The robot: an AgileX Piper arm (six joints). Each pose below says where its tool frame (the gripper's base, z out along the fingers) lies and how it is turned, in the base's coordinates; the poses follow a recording.
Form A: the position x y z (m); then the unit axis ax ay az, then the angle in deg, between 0 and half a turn.
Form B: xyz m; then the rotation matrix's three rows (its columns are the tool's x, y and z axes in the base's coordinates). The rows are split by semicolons. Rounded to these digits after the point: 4 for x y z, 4 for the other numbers.
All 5 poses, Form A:
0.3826 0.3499 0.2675 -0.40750 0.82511 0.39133 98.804
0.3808 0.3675 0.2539 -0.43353 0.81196 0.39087 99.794
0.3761 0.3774 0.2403 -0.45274 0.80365 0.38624 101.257
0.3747 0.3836 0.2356 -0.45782 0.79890 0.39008 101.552
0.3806 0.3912 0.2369 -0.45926 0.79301 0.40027 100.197
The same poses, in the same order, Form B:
0.3826 0.3499 0.2675; 0.0384 -0.7744 0.6315; -0.0010 0.6320 0.7750; -0.9993 -0.0304 0.0235
0.3808 0.3675 0.2539; 0.0498 -0.7971 0.6018; -0.0267 0.6013 0.7986; -0.9984 -0.0559 0.0087
0.3761 0.3774 0.2403; 0.0498 -0.8137 0.5792; -0.0561 0.5767 0.8150; -0.9972 -0.0730 -0.0169
0.3747 0.3836 0.2356; 0.0513 -0.8212 0.5684; -0.0568 0.5658 0.8226; -0.9971 -0.0745 -0.0176
0.3806 0.3912 0.2369; 0.0712 -0.8226 0.5641; -0.0347 0.5632 0.8256; -0.9969 -0.0784 0.0115

